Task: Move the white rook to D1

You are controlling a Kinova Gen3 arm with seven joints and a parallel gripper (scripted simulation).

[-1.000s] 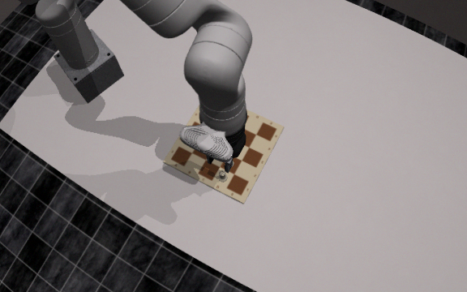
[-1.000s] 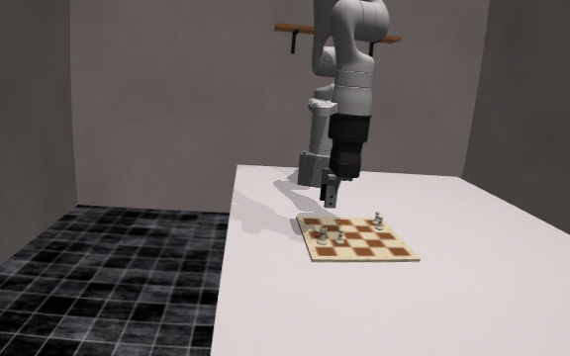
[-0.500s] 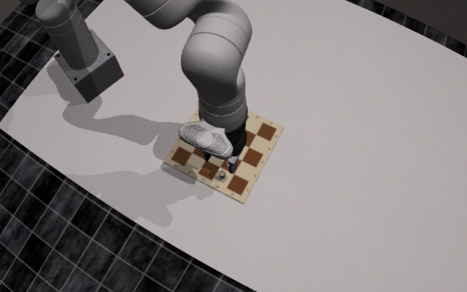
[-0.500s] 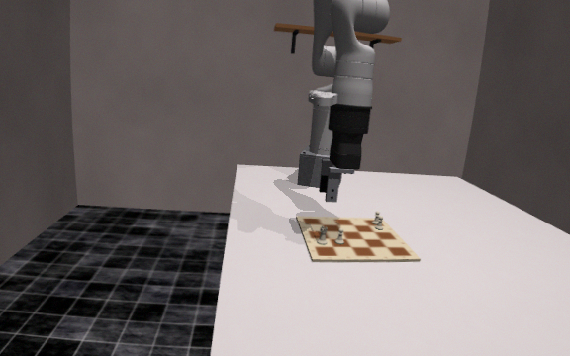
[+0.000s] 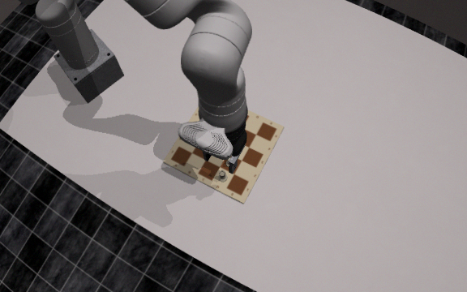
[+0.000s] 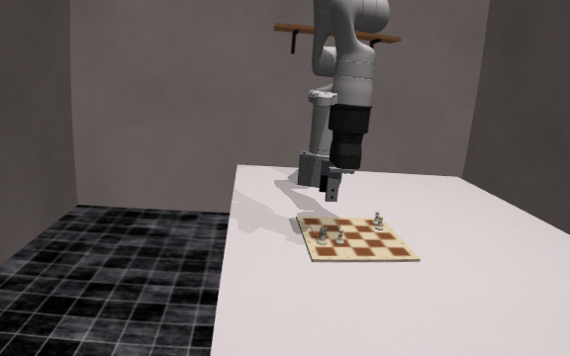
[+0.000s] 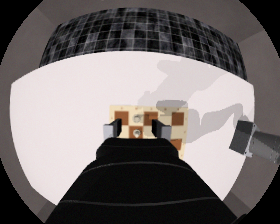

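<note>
My hand is 50 mm past the chessboard, 70 mm to the right of it and 120 mm above it.
</note>
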